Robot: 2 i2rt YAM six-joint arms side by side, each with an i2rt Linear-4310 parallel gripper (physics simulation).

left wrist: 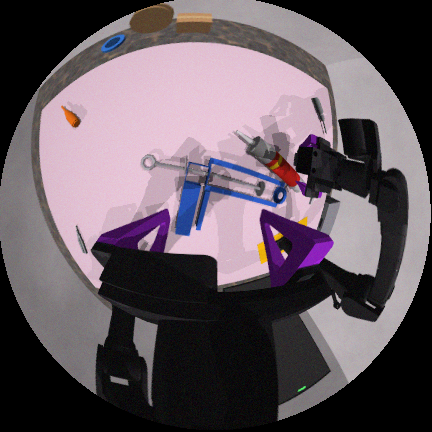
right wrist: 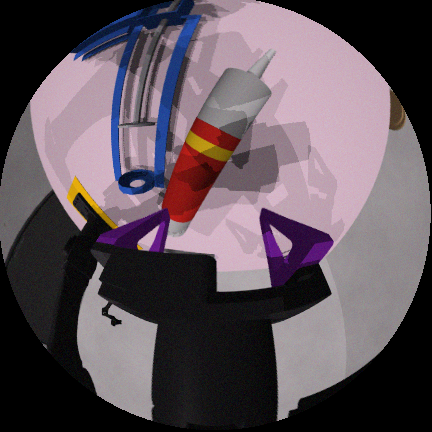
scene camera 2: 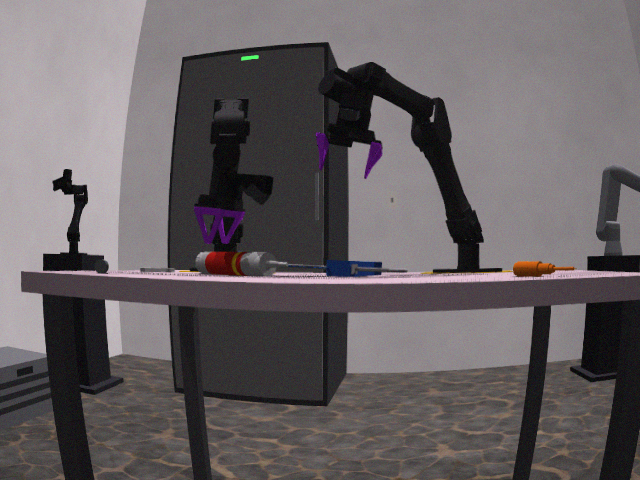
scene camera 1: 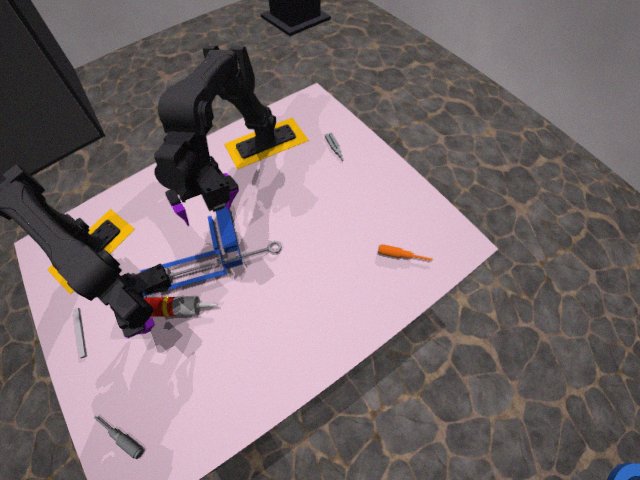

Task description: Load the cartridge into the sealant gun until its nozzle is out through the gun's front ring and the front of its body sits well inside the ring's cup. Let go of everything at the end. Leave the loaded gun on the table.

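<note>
The sealant gun lies on the table, its blue frame empty; its front ring is hidden in scene camera 1. The red and grey cartridge lies beside the frame, its nozzle pointing away from the ring end. My right gripper is open, low above the cartridge's rear end, which shows near one fingertip. My left gripper is open and empty, high above the handle side of the gun.
An orange screwdriver lies at the right in scene camera 1. A grey screwdriver lies bottom left, a flat grey strip at the left edge, and a small grey tool near the left arm's base.
</note>
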